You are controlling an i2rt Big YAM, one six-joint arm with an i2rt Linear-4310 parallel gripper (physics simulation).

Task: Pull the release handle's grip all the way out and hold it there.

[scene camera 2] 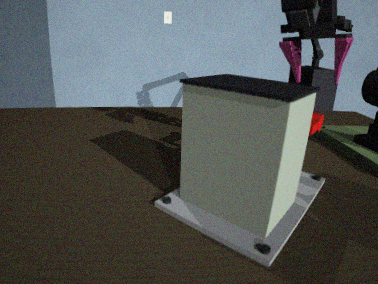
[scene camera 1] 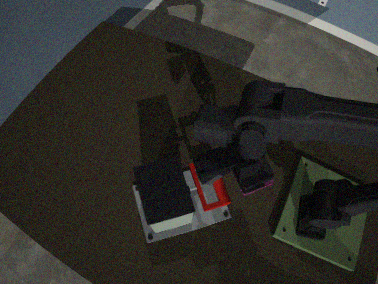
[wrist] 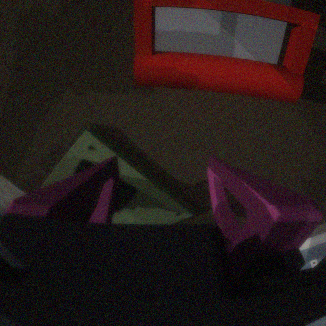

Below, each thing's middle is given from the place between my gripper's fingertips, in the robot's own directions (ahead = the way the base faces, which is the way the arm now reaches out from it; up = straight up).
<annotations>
Right now the red release handle grip (wrist: 174, 69) is 10 cm ahead of my hand, 5 cm below it and 2 cm to the left of it. Round my hand: grey base plate (scene camera 2: 264, 251) (16 cm below, 14 cm ahead, 5 cm to the left).
</annotations>
